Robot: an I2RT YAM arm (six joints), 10 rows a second.
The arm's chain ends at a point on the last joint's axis. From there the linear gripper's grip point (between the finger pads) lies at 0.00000 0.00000 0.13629 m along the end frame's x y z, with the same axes.
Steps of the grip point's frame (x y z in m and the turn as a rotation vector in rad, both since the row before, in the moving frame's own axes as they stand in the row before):
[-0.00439, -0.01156, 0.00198, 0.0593, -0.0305, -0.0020]
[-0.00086, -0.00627, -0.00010, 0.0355, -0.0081, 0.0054]
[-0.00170, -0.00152, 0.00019, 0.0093, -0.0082, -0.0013]
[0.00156, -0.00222, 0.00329, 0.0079, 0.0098, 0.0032]
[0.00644, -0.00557, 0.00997, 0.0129, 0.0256, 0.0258]
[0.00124, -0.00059, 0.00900, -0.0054, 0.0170, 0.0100]
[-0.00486, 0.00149, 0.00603, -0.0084, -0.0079, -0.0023]
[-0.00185, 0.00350, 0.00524, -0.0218, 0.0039, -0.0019]
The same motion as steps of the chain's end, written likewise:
[-0.00023, -0.00349, 0.00228, 0.0593, -0.0305, -0.0020]
[0.00023, -0.00143, -0.00001, 0.0355, -0.0081, 0.0054]
[-0.00058, -0.00025, 0.00020, 0.0093, -0.0082, -0.0013]
[0.00022, -0.00115, 0.00330, 0.0079, 0.0098, 0.0032]
[0.00293, -0.00386, 0.01003, 0.0129, 0.0256, 0.0258]
[-0.00107, -0.00134, 0.00902, -0.0054, 0.0170, 0.0100]
[-0.00378, 0.00034, 0.00604, -0.0084, -0.0079, -0.0023]
[-0.00238, 0.00053, 0.00527, -0.0218, 0.0039, -0.0019]

